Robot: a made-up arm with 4 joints.
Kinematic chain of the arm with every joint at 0, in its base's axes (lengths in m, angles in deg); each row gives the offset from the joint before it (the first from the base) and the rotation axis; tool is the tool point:
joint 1: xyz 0 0 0.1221 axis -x
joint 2: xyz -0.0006 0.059 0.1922 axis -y
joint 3: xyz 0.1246 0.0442 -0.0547 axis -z
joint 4: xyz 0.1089 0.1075 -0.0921 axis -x
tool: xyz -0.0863 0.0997 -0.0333
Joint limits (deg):
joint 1: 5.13..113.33
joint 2: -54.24..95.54
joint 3: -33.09..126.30
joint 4: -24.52..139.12
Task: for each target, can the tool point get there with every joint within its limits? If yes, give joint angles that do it. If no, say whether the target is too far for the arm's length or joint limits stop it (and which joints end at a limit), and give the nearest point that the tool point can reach.
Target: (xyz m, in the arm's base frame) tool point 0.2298 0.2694 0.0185
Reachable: yes | joints 25.69 4.91 19.82 4.54
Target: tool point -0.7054 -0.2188 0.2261
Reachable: no: too far | nearest point -0.0996 -0.1022 0.1247 | short by 0.625 m
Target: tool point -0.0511 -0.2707 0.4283
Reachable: no: joint limits stop it (at a limit: joint 1, joint 2) | nearest point -0.0146 -0.1240 0.2054 | short by 0.269 m
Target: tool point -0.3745 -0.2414 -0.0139
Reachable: no: joint limits stop it (at a limit: joint 1, joint 2, joint 3) | nearest point -0.1570 -0.1029 -0.0623 | short by 0.262 m
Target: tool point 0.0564 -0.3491 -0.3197
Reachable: no: joint limits stop it (at a limit: joint 1) | nearest point 0.0411 -0.1716 -0.1371 | short by 0.255 m
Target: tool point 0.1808 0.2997 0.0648
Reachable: yes | joints 16.62 12.62 -1.55 10.12
